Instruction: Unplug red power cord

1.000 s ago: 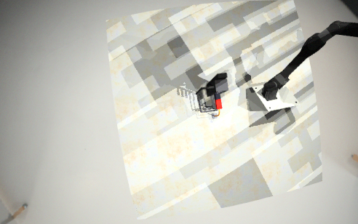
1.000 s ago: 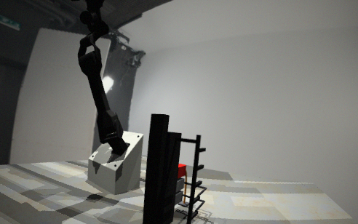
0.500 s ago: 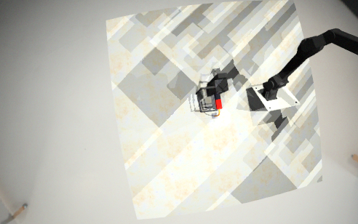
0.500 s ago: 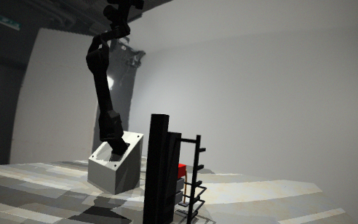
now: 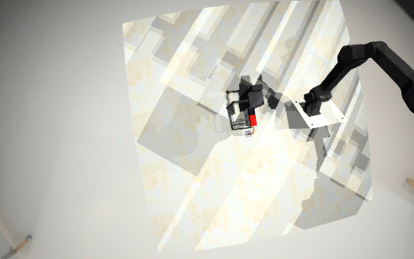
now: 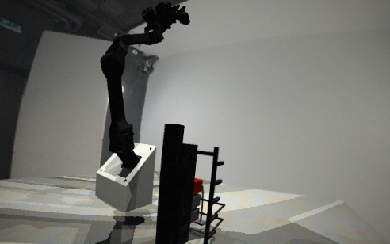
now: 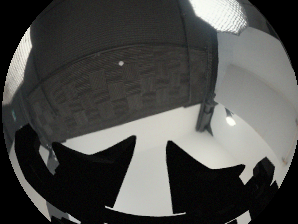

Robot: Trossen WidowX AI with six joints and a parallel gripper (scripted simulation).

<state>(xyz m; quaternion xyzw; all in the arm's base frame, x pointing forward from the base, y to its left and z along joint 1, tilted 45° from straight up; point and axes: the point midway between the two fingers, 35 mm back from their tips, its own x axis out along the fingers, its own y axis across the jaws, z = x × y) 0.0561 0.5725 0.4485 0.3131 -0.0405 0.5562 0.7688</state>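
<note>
The red plug is 21 cm ahead of my gripper tip, 12 cm to the right of it and 77 cm below it. The rest, counted from my gripper tip: tall black post (20 cm ahead, 22 cm to the right, 77 cm below).
</note>
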